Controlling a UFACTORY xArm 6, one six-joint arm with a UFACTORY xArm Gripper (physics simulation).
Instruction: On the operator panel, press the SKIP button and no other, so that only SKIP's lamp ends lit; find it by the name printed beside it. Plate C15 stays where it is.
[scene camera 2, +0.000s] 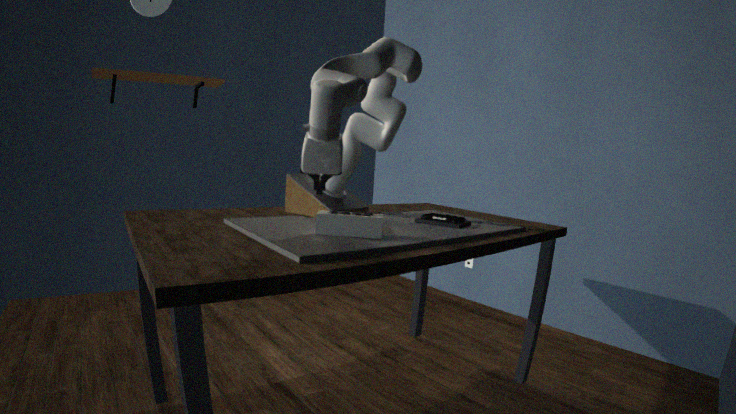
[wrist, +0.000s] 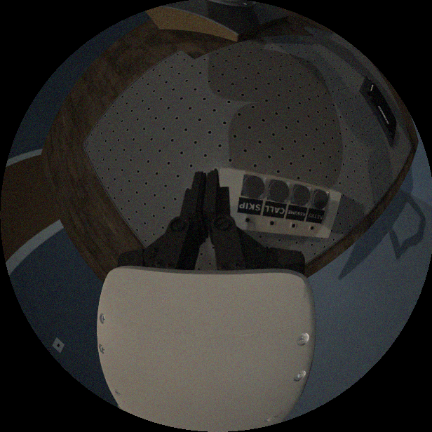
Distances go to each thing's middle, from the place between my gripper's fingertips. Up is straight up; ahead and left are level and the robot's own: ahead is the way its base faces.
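From the operator panel (scene camera 2: 327, 223), my hand is 8 cm short of it and 5 cm to the right of it, and my hand is also 7 cm above it.
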